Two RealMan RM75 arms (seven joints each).
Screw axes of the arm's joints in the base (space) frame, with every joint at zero. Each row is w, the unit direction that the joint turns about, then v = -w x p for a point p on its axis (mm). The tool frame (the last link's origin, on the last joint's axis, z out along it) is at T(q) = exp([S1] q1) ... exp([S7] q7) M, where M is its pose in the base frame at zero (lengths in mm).
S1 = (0, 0, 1, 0, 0, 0)
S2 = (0, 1, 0, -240.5, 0, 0)
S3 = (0, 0, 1, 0, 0, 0)
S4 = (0, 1, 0, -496.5, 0, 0)
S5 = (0, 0, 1, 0, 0, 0)
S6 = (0, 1, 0, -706.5, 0, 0)
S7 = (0, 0, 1, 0, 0, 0)
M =
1 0 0 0
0 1 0 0
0 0 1 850.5
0 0 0 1
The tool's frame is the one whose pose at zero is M.
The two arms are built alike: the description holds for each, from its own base.
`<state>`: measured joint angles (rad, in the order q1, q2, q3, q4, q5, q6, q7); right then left.
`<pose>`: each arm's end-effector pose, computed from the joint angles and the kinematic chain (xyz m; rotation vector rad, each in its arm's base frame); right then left.
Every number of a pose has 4 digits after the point. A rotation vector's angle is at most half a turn.
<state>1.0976 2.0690 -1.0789 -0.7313 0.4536 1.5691 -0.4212 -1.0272 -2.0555 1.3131 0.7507 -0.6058 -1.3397 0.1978</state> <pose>0.1311 0.4066 -0.0285 -2.5469 1.3476 -0.5738 -0.1360 0.4167 -0.0481 -2.3748 -1.4316 0.3989</pose>
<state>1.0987 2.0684 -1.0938 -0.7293 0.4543 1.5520 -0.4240 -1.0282 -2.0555 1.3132 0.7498 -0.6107 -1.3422 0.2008</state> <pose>0.1308 0.4084 -0.0296 -2.5445 1.3223 -0.5751 -0.1353 0.4162 -0.0485 -2.3810 -1.4324 0.3987</pose>
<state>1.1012 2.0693 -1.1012 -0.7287 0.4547 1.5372 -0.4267 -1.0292 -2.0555 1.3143 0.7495 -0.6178 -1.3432 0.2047</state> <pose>0.1295 0.4102 -0.0307 -2.5443 1.3019 -0.5689 -0.1341 0.4159 -0.0490 -2.3891 -1.4314 0.3956</pose>
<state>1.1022 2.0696 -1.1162 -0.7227 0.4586 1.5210 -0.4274 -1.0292 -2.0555 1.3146 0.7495 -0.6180 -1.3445 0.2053</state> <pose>0.1295 0.4111 -0.0328 -2.5434 1.2854 -0.5709 -0.1342 0.4157 -0.0491 -2.3901 -1.4313 0.3973</pose>
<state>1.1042 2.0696 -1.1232 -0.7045 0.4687 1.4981 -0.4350 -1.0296 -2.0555 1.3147 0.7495 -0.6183 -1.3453 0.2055</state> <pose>0.1305 0.4119 -0.0362 -2.5485 1.2781 -0.5619 -0.1340 0.4156 -0.0491 -2.3909 -1.4311 0.3980</pose>
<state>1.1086 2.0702 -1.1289 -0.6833 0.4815 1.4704 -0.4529 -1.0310 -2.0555 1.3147 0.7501 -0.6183 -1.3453 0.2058</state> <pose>0.1305 0.4132 -0.0403 -2.5625 1.2584 -0.5480 -0.1333 0.4158 -0.0491 -2.3922 -1.4284 0.3972</pose>
